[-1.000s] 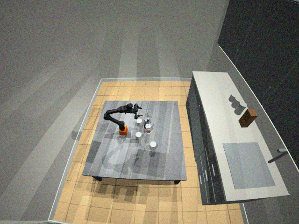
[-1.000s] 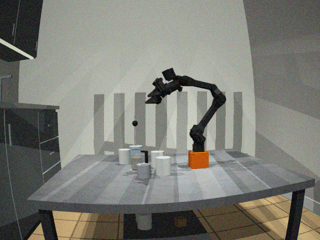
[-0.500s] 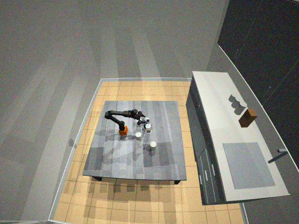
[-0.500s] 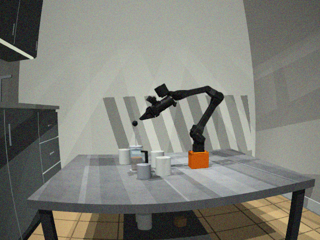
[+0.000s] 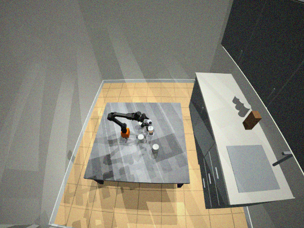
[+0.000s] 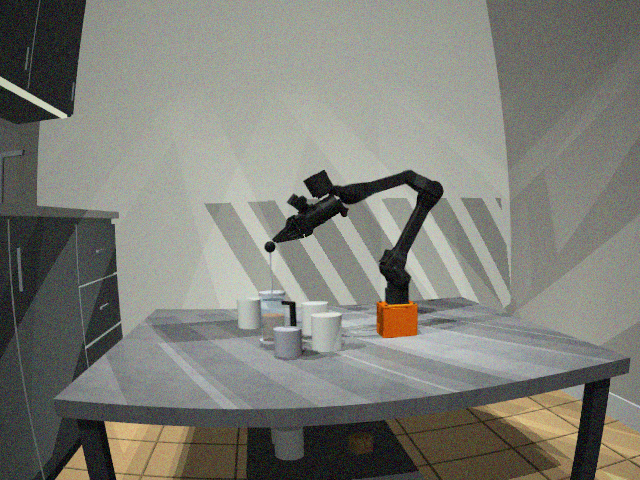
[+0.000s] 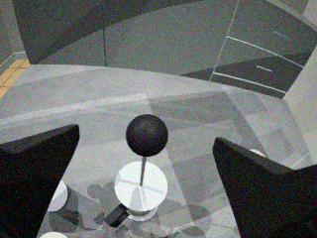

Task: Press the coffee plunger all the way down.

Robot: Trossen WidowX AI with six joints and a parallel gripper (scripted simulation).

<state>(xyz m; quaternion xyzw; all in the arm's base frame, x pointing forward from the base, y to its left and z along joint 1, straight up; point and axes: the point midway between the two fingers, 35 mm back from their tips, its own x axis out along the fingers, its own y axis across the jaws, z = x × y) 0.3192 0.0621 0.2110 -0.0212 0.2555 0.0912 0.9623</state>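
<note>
The glass coffee press is 15 cm below my gripper tip and 1 cm to the left of it.
</note>
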